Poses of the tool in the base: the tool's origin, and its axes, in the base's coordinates. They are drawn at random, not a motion.
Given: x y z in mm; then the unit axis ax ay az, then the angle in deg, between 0 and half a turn.
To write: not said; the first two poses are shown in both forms.
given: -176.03, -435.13, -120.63, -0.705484, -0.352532, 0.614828, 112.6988
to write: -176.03, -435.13, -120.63, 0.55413, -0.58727, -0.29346, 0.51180
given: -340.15, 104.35, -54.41, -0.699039, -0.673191, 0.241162, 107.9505
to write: -340.15, 104.35, -54.41, 0.58813, -0.56536, -0.54445, 0.19504
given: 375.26, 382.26, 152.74, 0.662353, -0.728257, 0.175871, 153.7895
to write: 375.26, 382.26, 152.74, 0.22674, 0.64510, -0.70929, 0.17129
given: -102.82, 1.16, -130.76, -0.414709, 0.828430, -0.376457, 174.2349
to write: -102.82, 1.16, -130.76, 0.05029, -0.41418, 0.82738, -0.37598
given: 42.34, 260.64, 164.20, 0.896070, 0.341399, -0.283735, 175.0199
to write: 42.34, 260.64, 164.20, 0.04345, 0.89522, 0.34108, -0.28347
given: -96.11, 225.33, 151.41, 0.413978, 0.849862, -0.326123, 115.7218
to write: -96.11, 225.33, 151.41, 0.53198, 0.35054, 0.71963, -0.27615
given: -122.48, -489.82, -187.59, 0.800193, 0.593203, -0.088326, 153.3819
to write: -122.48, -489.82, -187.59, 0.23020, 0.77870, 0.57727, -0.08595
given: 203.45, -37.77, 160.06, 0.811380, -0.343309, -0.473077, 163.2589
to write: 203.45, -37.77, 160.06, 0.14557, 0.80274, -0.33965, -0.46804
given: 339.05, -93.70, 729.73, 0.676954, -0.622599, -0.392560, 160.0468
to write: 339.05, -93.70, 729.73, 0.17325, 0.66672, -0.61318, -0.38662
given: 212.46, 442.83, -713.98, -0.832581, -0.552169, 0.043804, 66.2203
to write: 212.46, 442.83, -713.98, 0.83762, -0.45480, -0.30162, 0.02393
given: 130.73, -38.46, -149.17, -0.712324, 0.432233, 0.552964, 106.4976
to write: 130.73, -38.46, -149.17, 0.59834, -0.57074, 0.34632, 0.44306
